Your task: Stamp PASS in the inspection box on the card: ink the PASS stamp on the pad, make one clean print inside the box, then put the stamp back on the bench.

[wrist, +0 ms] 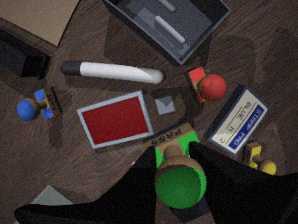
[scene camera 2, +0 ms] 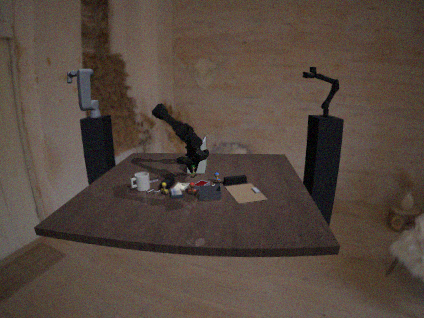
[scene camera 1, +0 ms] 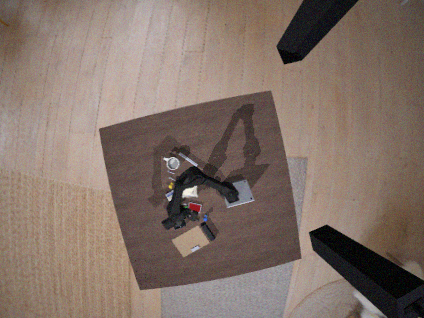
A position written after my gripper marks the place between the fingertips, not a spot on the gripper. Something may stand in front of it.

In view: my gripper (wrist: 172, 149), a green-knobbed stamp (wrist: 180, 182), a red-knobbed stamp (wrist: 212, 87), a blue-and-white box (wrist: 240, 117) and a blue-knobbed stamp (wrist: 46, 103).
